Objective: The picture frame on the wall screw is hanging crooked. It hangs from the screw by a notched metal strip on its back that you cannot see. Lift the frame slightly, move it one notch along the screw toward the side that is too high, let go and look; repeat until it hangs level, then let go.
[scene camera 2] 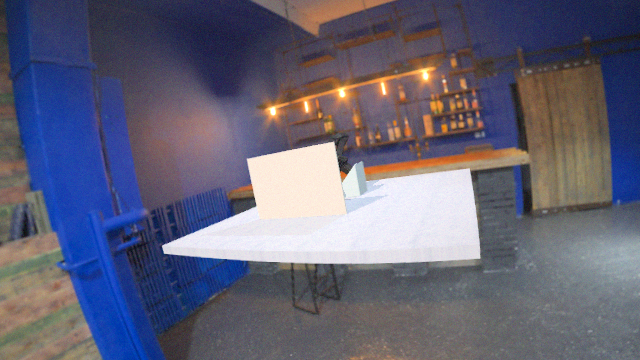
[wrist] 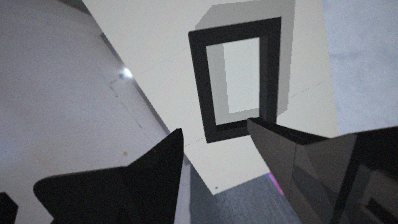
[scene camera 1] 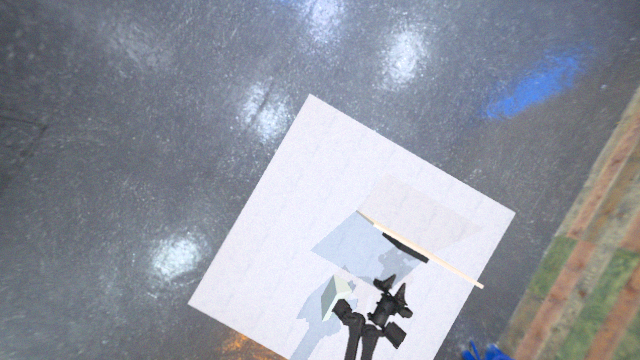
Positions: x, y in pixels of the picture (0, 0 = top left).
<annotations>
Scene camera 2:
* cream wall panel: 306, 182
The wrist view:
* my gripper: 214, 128
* picture frame: 236, 67
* cream wall panel: 155, 49
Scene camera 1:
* my gripper: 400, 278
</annotations>
